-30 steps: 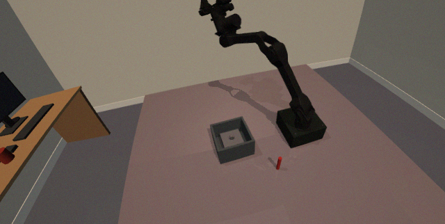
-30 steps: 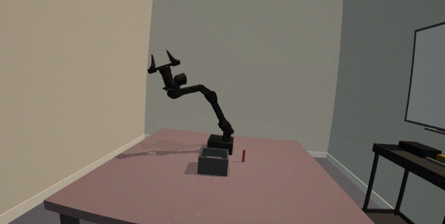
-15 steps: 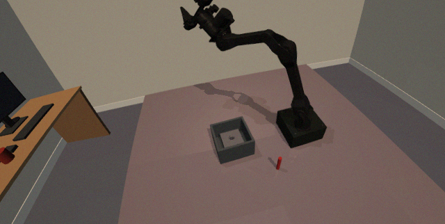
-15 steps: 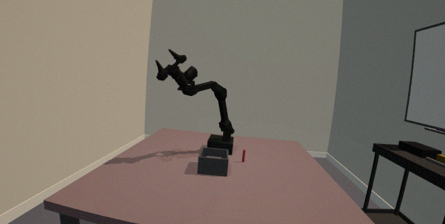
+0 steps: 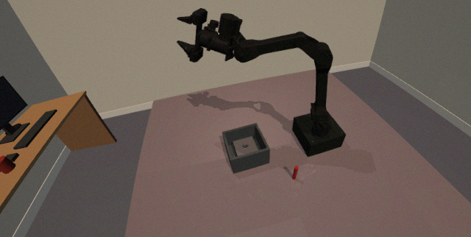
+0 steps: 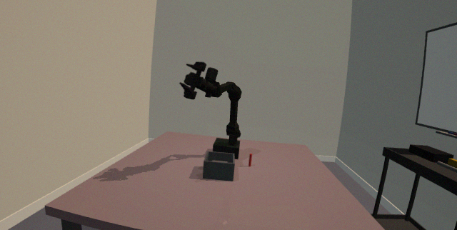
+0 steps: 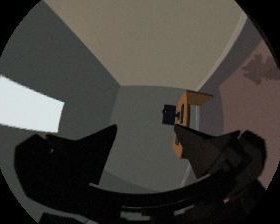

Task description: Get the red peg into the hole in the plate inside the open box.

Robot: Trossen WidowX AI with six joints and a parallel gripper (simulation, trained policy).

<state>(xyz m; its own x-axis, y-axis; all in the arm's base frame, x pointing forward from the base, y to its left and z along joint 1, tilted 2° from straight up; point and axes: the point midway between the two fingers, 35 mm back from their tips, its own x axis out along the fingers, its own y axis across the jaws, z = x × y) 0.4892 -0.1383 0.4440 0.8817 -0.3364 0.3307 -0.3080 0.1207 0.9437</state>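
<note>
Right now my gripper tip is 380 mm past the red peg, 290 mm to the right of it and 490 mm above it. From my gripper tip the other things lie so: grey plate (200 mm behind, 150 mm to the left, 490 mm below); dark grey box (200 mm behind, 150 mm to the left, 510 mm below).
</note>
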